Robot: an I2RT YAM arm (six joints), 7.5 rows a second.
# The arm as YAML. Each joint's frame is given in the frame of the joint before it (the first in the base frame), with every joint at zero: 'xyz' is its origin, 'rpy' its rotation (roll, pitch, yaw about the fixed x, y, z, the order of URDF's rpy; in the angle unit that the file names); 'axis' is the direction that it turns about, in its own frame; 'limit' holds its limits. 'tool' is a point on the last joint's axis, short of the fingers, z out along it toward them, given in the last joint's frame.
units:
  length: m
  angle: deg
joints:
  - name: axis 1
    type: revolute
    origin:
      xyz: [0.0, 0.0, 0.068]
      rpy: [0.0, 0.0, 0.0]
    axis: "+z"
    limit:
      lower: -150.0
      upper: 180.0
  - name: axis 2
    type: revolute
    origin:
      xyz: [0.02, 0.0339, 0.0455]
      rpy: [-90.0, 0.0, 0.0]
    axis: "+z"
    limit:
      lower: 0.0
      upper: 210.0
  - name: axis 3
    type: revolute
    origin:
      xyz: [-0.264, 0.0, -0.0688]
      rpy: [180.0, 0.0, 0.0]
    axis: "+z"
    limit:
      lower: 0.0
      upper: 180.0
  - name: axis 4
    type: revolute
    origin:
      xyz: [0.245, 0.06, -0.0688]
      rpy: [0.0, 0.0, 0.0]
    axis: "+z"
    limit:
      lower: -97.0
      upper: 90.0
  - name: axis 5
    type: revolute
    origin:
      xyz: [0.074, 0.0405, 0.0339]
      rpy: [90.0, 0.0, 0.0]
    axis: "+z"
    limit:
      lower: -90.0
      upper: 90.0
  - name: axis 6
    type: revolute
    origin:
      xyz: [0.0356, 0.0, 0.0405]
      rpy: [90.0, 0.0, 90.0]
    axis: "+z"
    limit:
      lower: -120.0
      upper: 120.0
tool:
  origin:
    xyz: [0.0, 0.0, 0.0]
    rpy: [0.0, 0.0, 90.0]
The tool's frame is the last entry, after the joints.
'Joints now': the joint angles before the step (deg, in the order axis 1, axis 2, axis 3, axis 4, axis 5, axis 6). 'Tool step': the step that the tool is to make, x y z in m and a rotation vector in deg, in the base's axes. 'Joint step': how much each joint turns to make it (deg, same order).
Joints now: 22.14 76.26 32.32 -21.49 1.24 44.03
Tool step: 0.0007 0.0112 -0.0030 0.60 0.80 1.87
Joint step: 2.48 1.93 0.72 0.69 -0.54 0.91
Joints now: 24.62 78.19 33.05 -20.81 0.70 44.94
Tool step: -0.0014 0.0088 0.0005 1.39 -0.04 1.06
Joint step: 2.04 0.36 0.28 0.72 -0.72 1.40
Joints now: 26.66 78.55 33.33 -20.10 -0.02 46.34
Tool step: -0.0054 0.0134 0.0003 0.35 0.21 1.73
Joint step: 3.65 0.37 0.37 -0.02 0.43 1.92
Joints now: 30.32 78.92 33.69 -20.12 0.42 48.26
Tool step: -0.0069 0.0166 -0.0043 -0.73 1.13 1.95
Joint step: 4.54 1.87 0.60 -0.11 1.06 2.37
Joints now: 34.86 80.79 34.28 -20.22 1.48 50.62
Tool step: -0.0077 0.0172 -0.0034 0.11 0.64 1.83
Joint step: 4.57 1.72 0.59 0.60 0.63 2.71
